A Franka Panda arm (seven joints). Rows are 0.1 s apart.
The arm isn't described. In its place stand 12 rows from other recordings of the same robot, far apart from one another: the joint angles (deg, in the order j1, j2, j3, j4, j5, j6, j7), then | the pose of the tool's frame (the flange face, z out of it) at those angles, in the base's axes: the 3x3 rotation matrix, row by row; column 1 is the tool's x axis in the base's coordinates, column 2 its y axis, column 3 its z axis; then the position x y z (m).
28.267 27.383 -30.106 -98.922 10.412 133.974 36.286 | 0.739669, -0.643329, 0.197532; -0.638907, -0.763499, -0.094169; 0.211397, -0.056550, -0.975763; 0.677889, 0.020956, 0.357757
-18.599 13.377 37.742 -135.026 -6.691 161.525 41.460 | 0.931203, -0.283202, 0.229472; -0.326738, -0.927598, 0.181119; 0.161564, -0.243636, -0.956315; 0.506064, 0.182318, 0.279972
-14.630 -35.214 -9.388 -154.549 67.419 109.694 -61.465 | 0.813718, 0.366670, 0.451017; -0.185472, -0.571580, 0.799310; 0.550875, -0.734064, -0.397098; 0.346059, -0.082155, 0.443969
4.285 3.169 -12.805 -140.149 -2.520 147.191 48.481 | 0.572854, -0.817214, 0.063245; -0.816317, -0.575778, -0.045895; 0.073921, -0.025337, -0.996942; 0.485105, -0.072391, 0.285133
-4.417 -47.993 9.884 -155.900 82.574 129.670 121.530 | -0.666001, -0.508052, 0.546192; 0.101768, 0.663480, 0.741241; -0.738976, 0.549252, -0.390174; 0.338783, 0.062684, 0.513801
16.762 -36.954 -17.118 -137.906 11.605 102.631 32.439 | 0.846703, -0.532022, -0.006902; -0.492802, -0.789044, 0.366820; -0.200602, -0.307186, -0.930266; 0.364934, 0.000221, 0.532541
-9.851 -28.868 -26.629 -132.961 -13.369 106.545 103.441 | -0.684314, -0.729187, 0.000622; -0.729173, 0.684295, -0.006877; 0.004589, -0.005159, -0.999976; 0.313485, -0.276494, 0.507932
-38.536 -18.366 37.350 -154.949 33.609 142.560 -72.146 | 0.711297, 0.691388, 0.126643; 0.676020, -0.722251, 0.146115; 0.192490, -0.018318, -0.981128; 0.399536, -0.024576, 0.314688
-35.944 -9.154 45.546 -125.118 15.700 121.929 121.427 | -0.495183, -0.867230, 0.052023; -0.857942, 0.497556, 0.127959; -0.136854, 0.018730, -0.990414; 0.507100, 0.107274, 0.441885
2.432 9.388 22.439 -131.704 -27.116 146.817 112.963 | 0.375351, -0.899716, 0.222762; -0.908027, -0.405168, -0.106424; 0.186007, -0.162327, -0.969047; 0.483255, 0.231596, 0.292631
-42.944 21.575 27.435 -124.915 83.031 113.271 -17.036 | 0.678331, -0.603750, 0.418753; -0.468226, 0.084017, 0.879605; -0.566244, -0.792734, -0.225700; 0.538597, -0.084210, 0.248051
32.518 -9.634 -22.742 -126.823 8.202 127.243 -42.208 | 0.659228, 0.740215, 0.132286; 0.712943, -0.671210, 0.202952; 0.239020, -0.039479, -0.970212; 0.507589, 0.086366, 0.459991
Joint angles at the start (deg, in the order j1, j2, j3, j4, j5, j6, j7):
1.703 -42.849 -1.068 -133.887 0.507 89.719 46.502
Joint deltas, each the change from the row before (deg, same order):
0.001 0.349 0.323 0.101 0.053 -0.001 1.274
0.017 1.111 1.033 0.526 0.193 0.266 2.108
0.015 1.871 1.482 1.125 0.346 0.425 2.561
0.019 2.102 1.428 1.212 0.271 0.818 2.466
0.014 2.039 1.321 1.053 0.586 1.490 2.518
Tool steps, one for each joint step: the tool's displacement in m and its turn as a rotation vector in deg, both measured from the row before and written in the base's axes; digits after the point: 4 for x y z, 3 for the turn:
0.0016 0.0024 -0.0011 -0.207 0.268 -1.037
0.0055 0.0080 -0.0015 -0.574 0.331 -1.332
0.0093 0.0118 -0.0010 -0.696 0.315 -1.419
0.0110 0.0118 -0.0016 -0.649 0.046 -1.305
0.0117 0.0120 -0.0021 -0.140 -0.506 -1.422

